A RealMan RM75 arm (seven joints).
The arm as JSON. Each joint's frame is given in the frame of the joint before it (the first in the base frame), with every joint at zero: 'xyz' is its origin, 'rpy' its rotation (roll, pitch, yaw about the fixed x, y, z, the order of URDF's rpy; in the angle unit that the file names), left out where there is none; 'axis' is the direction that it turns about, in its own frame. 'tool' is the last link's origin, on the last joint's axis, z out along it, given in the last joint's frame.
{
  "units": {
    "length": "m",
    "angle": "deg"
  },
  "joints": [
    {
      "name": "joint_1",
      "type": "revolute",
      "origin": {
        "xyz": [
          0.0,
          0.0,
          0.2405
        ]
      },
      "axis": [
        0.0,
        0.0,
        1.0
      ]
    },
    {
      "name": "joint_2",
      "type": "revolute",
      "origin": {
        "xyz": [
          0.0,
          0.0,
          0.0
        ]
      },
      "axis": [
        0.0,
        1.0,
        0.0
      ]
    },
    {
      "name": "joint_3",
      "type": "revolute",
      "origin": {
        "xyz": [
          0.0,
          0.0,
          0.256
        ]
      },
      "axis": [
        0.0,
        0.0,
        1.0
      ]
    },
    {
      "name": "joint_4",
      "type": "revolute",
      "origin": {
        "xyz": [
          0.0,
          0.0,
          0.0
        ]
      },
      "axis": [
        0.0,
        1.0,
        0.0
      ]
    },
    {
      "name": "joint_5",
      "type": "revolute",
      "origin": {
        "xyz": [
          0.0,
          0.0,
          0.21
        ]
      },
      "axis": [
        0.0,
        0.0,
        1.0
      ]
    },
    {
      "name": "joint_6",
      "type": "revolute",
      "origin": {
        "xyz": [
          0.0,
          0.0,
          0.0
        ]
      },
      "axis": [
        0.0,
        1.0,
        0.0
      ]
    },
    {
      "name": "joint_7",
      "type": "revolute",
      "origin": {
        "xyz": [
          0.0,
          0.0,
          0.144
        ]
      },
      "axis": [
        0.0,
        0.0,
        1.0
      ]
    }
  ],
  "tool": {
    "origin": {
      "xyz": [
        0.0,
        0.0,
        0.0
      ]
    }
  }
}
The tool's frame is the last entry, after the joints.
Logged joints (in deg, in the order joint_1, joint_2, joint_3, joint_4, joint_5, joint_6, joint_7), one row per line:
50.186, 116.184, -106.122, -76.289, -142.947, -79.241, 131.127
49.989, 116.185, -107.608, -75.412, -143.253, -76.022, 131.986
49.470, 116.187, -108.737, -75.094, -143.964, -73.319, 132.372
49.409, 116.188, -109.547, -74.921, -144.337, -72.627, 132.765
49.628, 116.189, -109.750, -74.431, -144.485, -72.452, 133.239
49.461, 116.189, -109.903, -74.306, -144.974, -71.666, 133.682
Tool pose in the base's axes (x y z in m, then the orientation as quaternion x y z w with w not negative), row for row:
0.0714, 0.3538, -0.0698, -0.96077, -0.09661, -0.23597, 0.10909
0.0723, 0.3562, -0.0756, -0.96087, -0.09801, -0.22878, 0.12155
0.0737, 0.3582, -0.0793, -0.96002, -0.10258, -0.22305, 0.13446
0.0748, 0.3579, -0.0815, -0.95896, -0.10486, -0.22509, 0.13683
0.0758, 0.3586, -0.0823, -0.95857, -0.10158, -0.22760, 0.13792
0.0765, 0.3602, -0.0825, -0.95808, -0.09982, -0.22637, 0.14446
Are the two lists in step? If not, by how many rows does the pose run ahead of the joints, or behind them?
They are in step.
